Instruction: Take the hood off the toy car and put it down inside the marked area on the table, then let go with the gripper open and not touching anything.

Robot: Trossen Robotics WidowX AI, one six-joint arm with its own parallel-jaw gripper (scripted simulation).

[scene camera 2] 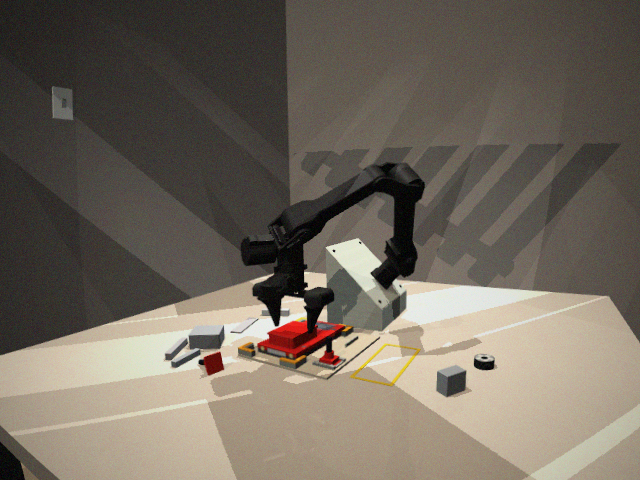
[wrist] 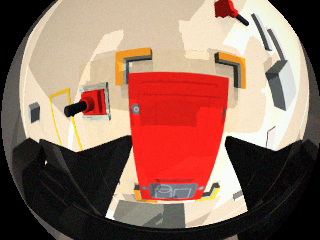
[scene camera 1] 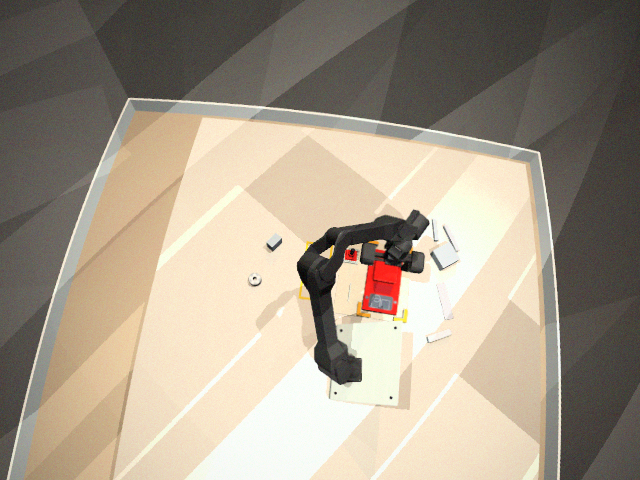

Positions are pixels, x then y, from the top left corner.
Scene:
gripper: scene camera 2; wrist 181, 141; scene camera 1
same spot on gripper: (scene camera 2: 274, 306) = (scene camera 1: 405, 264)

